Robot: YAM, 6 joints.
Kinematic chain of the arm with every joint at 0, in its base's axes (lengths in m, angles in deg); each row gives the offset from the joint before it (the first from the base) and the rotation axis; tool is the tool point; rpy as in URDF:
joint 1: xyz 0 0 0.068 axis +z
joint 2: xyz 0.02 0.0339 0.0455 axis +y
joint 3: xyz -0.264 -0.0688 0 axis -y
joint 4: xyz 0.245 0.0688 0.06 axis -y
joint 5: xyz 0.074 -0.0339 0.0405 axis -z
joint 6: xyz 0.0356 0 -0.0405 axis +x
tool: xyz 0 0 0 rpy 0 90 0
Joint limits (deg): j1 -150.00..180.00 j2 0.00..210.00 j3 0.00..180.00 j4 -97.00..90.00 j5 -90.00..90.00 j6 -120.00..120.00
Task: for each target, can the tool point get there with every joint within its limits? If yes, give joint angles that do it. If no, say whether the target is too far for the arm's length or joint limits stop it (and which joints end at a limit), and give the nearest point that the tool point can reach.
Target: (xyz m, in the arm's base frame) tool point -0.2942 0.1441 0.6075
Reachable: yes | joints -23.98 39.55 144.83 -3.80 -19.80 -54.45
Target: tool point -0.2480 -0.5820 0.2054
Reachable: yes | joints -113.90 162.83 151.61 12.70 -14.73 -20.51
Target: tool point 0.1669 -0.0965 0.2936
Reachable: yes | joints -39.90 53.46 42.50 -19.60 -68.11 -66.91
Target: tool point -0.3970 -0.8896 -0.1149
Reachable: no: too far | nearest point -0.2562 -0.5741 -0.0322 | short by 0.355 m
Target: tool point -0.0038 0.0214 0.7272
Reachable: yes | joints 154.99 81.03 156.25 -1.38 30.03 -30.26
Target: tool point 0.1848 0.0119 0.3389
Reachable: yes | joints 7.31 44.41 42.84 -5.15 19.16 -13.99
